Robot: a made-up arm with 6 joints. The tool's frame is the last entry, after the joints. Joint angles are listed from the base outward.
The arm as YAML. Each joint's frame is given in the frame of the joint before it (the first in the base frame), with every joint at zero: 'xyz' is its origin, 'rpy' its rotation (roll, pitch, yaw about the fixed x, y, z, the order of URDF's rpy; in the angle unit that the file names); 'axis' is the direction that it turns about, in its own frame. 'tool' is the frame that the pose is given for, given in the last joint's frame.
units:
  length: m
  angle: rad
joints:
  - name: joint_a
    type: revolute
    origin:
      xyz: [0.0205, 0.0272, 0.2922]
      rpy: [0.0, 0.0, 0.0]
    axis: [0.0, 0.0, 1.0]
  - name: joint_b
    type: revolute
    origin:
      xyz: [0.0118, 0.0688, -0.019]
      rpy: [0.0, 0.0, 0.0]
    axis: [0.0, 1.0, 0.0]
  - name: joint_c
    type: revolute
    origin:
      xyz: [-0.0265, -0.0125, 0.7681]
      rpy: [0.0, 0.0, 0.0]
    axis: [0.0, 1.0, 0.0]
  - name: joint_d
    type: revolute
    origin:
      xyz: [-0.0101, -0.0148, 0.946]
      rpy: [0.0, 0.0, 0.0]
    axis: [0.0, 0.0, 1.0]
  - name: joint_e
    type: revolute
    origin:
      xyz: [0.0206, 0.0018, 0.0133]
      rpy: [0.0, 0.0, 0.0]
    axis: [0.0, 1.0, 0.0]
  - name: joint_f
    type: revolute
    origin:
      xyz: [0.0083, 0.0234, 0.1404]
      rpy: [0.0, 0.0, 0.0]
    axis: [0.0, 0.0, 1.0]
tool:
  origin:
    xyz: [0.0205, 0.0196, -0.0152]
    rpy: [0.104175, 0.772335, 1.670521]
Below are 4 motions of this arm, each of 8 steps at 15 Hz.
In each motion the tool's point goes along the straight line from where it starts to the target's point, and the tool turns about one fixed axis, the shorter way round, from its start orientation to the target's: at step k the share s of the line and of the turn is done. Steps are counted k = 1, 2, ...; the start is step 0. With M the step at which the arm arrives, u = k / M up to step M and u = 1 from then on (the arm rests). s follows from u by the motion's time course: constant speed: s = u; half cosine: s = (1 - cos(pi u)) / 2; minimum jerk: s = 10 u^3 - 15 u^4 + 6 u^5.
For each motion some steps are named. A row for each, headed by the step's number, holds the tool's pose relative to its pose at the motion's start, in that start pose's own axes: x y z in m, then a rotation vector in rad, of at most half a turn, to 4 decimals.
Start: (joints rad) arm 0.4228 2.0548 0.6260 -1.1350 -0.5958 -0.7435
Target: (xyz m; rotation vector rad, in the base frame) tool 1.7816 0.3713 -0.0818 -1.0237 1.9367 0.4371
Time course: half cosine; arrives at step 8
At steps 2, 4, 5, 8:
2: -0.0536 -0.0726 -0.1519 0.0327 -0.1322 -0.0257
4: -0.1830 -0.2478 -0.5186 0.1117 -0.4513 -0.0876
5: -0.2530 -0.3426 -0.7170 0.1544 -0.6240 -0.1212
8: -0.3659 -0.4956 -1.0372 0.2233 -0.9026 -0.1753

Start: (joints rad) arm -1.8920 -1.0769 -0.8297 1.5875 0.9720 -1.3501
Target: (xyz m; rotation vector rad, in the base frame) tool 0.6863 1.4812 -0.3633 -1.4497 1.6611 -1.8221
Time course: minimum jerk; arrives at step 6
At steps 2, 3, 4, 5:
2: -0.0077 0.1310 0.0086 -0.0253 0.0154 -0.0798
3: -0.0183 0.3121 0.0204 -0.0604 0.0368 -0.1902
4: -0.0290 0.4932 0.0322 -0.0954 0.0581 -0.3005
5: -0.0354 0.6020 0.0393 -0.1165 0.0710 -0.3668

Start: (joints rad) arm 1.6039 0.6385 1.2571 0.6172 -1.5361 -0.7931
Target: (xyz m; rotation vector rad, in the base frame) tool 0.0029 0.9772 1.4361 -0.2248 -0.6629 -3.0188
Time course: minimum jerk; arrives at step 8
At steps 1, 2, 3, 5, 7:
1: -0.0074 0.0121 0.0013 -0.0070 -0.0038 0.0097
2: -0.0476 0.0782 0.0087 -0.0449 -0.0246 0.0623
3: -0.1265 0.2079 0.0230 -0.1193 -0.0653 0.1657
5: -0.3332 0.5476 0.0606 -0.3141 -0.1720 0.4363
7: -0.4524 0.7434 0.0823 -0.4264 -0.2335 0.5923

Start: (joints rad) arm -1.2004 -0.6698 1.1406 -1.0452 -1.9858 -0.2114
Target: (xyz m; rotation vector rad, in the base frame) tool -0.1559 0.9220 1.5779 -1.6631 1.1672 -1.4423
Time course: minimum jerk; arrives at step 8
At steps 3, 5, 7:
3: -0.2157 0.0645 -0.0231 -0.0094 0.0834 -0.1292
5: -0.5681 0.1698 -0.0608 -0.0247 0.2196 -0.3402
7: -0.7712 0.2305 -0.0826 -0.0336 0.2981 -0.4618

